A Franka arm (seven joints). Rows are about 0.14 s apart.
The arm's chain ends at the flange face. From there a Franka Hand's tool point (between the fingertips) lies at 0.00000 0.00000 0.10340 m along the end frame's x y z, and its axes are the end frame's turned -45 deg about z.
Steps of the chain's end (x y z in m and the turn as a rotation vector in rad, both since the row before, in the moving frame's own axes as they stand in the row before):
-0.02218, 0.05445, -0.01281, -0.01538, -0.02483, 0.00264
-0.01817, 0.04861, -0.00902, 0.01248, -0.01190, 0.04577
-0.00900, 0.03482, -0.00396, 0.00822, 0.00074, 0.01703
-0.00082, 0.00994, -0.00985, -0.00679, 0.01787, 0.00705
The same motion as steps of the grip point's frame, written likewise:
-0.05712, 0.02212, -0.01285, 0.00668, -0.02843, 0.00264
-0.04714, 0.01974, -0.00904, 0.01724, 0.00041, 0.04577
-0.03033, 0.01772, -0.00396, 0.00529, 0.00634, 0.01703
-0.00680, 0.00825, -0.00987, -0.01744, 0.00783, 0.00705

